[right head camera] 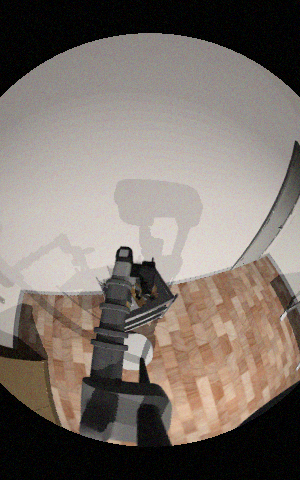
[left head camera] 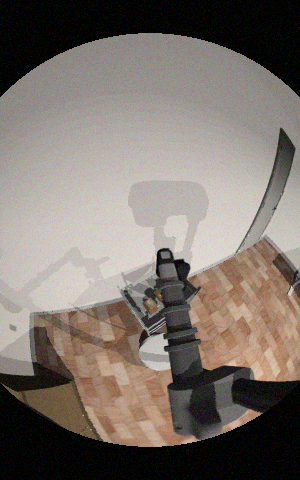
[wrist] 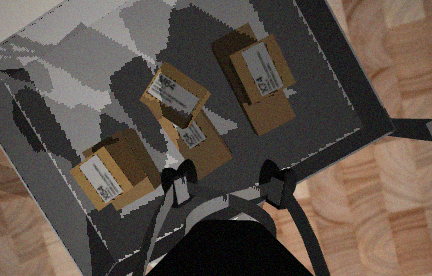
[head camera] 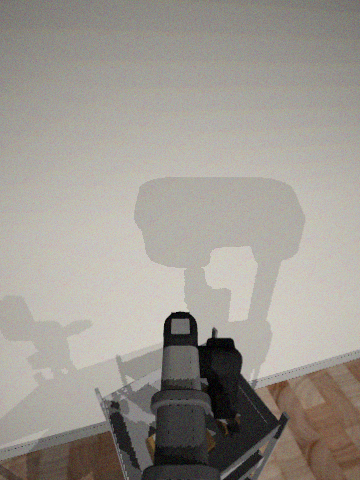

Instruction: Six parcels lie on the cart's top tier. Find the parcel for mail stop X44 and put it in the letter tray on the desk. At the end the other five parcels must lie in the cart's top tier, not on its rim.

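Places are measured from the robot's base along level axes (x back, y right, z up), in metres.
Pixels of known places: gripper, between the fingertips: (right head camera: 144, 298) (wrist: 227, 175) (head camera: 215, 431); robot's base, origin of its link: (right head camera: 132, 350) (left head camera: 159, 350).
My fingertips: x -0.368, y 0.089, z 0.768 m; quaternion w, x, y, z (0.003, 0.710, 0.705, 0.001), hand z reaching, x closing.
Observation:
For each thing: its middle in the pictures, then the offset to it from my fingertips. "pt": a spot on its surface instead.
- parcel with a blurred label, middle of its body: (wrist: 111, 174) (head camera: 161, 446) (left head camera: 149, 303) dy -0.142, dx +0.012, dz -0.057 m
- darker parcel, middle of its body: (wrist: 125, 167) dy -0.144, dx +0.014, dz -0.108 m
- tilted parcel labelled about M64, middle of its body: (wrist: 177, 97) dy -0.058, dx -0.079, dz -0.055 m
- parcel with a partly covered label, middle of its body: (wrist: 189, 126) (right head camera: 137, 296) dy -0.052, dx -0.043, dz -0.107 m
- parcel whose label looks like X74, middle of its body: (wrist: 259, 73) dy +0.037, dx -0.105, dz -0.055 m
- longer parcel, a spot on its surface: (wrist: 272, 117) pt dy +0.056, dx -0.054, dz -0.081 m
In the wrist view, six brown parcels lie in pairs on the top tier of the grey cart (wrist: 345, 60) (head camera: 278, 434). At left, a parcel with a blurred label (wrist: 101, 180) rests against a darker parcel (wrist: 137, 150). In the middle, a tilted parcel labelled about M64 (wrist: 175, 95) overlaps a parcel with a partly covered label (wrist: 212, 150). At right, a parcel whose label looks like X74 (wrist: 262, 70) sits on a longer parcel (wrist: 272, 117). I cannot read X44 on any label. My gripper (wrist: 227, 175) is open and empty, above the tier's near side, nearest the middle pair. The letter tray does not show clearly.
The telescoping arm (head camera: 181, 430) (left head camera: 182, 340) (right head camera: 110, 340) covers part of the cart. The wall (head camera: 180, 100) stands behind it. A white round object (left head camera: 155, 352) (right head camera: 137, 352) is in front of the cart. A brown flat surface (left head camera: 55, 405) (right head camera: 25, 385) shows at lower left.

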